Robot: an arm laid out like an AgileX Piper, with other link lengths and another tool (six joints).
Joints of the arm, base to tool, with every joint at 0 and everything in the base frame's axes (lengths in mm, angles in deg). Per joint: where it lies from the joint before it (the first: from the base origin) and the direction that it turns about. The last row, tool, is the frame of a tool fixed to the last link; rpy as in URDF.
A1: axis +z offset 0 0 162.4
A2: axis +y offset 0 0 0
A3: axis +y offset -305 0 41.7
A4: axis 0.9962 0 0.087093 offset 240.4 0 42.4
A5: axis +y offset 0 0 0
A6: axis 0.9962 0 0.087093 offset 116.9 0 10.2
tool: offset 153.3 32 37.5 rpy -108.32 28.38 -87.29
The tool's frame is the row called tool.
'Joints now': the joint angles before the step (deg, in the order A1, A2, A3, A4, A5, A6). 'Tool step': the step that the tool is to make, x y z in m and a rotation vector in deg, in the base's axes. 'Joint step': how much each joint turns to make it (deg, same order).
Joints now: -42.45 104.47 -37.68 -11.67 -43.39 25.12
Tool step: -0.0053 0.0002 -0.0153 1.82 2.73 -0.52
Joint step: -0.11 -0.12 0.22 0.11 3.21 0.02
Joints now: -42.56 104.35 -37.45 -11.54 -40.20 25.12
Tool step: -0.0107 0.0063 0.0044 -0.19 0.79 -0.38
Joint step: 0.00 -2.88 2.17 0.65 1.29 -0.83
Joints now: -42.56 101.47 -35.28 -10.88 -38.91 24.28
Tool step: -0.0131 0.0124 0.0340 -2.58 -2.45 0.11
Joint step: 0.01 -6.54 3.17 0.03 -0.14 -0.31
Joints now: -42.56 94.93 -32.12 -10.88 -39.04 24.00
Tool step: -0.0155 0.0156 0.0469 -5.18 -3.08 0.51
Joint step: 0.01 -8.33 2.79 0.02 -0.01 -1.84
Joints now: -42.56 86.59 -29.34 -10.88 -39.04 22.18
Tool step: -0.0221 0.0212 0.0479 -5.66 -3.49 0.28
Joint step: -0.01 -9.67 3.12 -0.01 0.37 -1.79
